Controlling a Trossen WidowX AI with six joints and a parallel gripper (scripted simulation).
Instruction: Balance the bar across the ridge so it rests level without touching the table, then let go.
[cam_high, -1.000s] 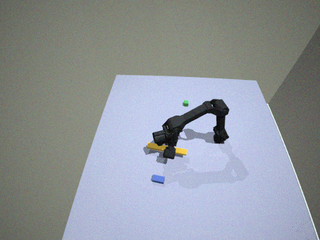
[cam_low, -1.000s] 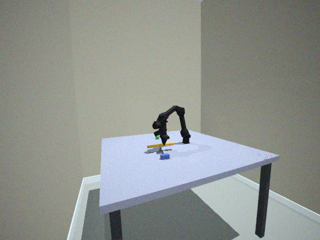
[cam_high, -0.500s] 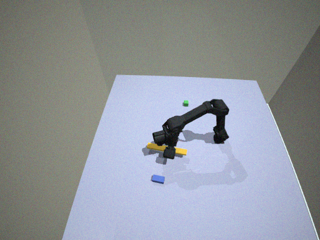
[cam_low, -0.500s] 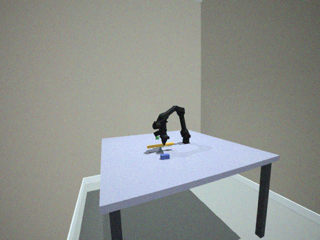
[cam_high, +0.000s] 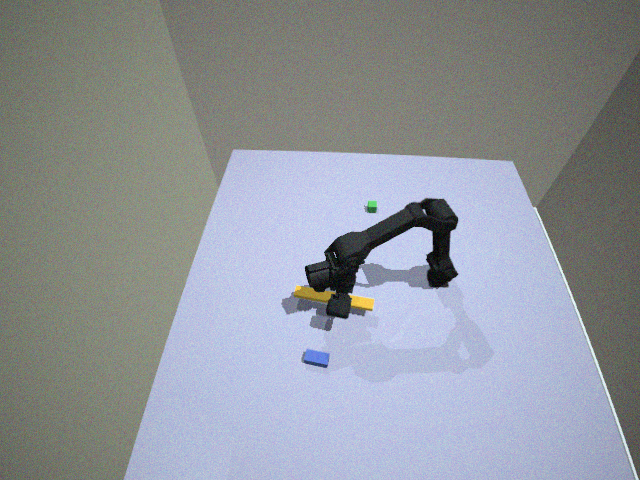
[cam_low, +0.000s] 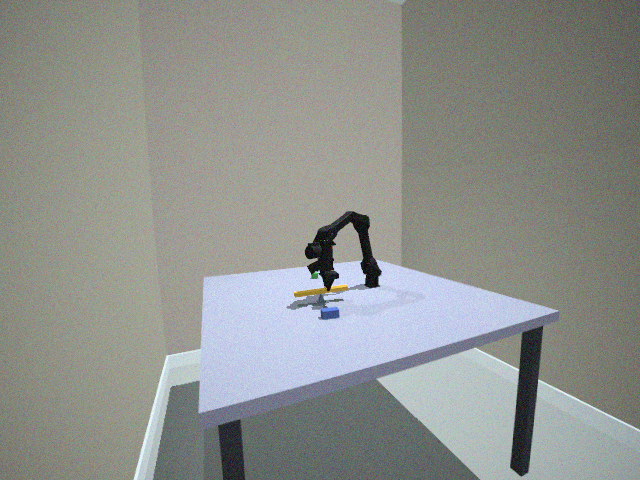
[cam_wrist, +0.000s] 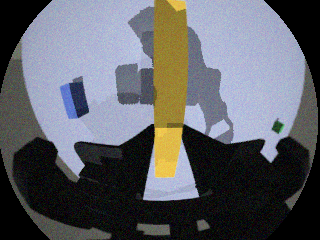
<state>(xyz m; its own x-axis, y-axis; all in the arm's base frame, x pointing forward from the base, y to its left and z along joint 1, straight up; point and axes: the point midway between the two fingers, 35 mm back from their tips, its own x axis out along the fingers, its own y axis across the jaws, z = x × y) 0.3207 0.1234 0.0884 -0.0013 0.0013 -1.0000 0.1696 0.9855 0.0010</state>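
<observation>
My gripper tip is now 3 cm short of the bar. The rest, counted from my gripper tip: small green cube: 43 cm to the right, 10 cm behind, 4 cm below; then blue block: 17 cm to the left, 7 cm ahead, 4 cm below.
</observation>
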